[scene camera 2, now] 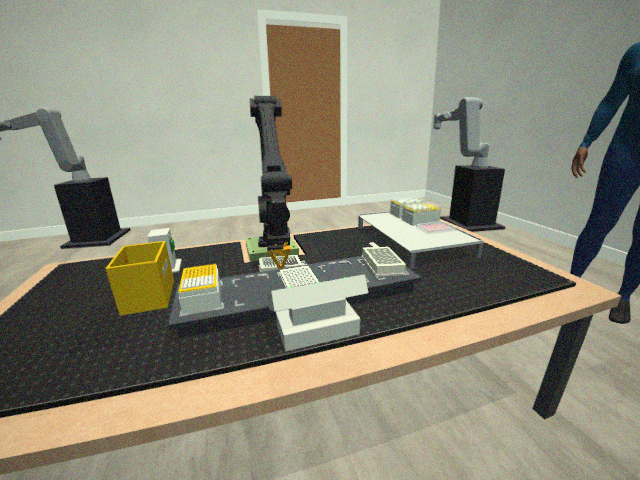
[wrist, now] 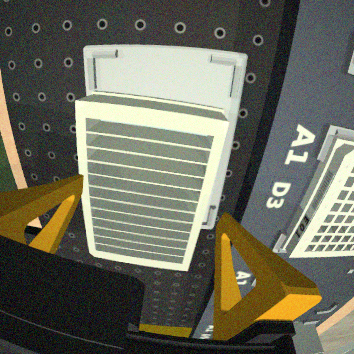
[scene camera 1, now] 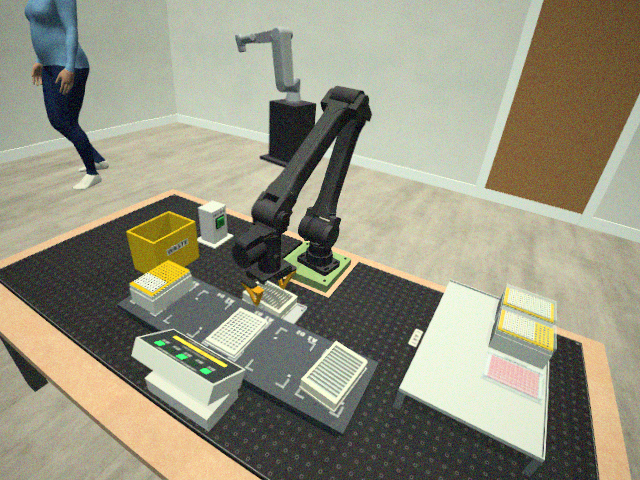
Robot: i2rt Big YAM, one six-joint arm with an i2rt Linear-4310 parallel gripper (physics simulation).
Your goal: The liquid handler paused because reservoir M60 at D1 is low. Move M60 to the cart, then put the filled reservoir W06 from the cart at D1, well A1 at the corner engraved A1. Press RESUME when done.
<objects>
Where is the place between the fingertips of the gripper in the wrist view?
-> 152, 201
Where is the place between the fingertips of the gripper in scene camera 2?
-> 281, 262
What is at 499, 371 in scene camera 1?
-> A pink plate.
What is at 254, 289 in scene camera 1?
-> The gripper.
</objects>
